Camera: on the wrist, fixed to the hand. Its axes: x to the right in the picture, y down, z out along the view.
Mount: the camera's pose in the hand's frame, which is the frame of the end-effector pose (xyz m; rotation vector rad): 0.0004 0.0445 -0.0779 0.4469 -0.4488 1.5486
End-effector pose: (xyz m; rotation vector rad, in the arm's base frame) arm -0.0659 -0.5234 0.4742 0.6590 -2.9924 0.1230
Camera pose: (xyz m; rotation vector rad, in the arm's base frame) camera -0.0807 -0.4760 0.5489 1.3983 2.1916 -0.5564
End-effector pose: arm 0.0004 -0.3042 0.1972 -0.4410 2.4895 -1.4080
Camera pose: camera -0.0340 -0.2213 0.1980 0.9531 1.2803 -0.8706
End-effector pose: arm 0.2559 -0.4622 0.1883 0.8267 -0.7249 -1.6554
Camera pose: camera 0.3442 -0.4759 0.1798 -0.0161 -1.5311 -0.2250
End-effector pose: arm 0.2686 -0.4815 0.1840 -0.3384 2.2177 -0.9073
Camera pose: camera 0.2150 -0.4100 0.1922 1.1287 1.1802 -0.3069
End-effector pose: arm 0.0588 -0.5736 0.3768 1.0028 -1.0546 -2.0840
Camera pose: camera 0.1301 -0.6277 0.3829 -0.2737 -1.7249 -0.7433
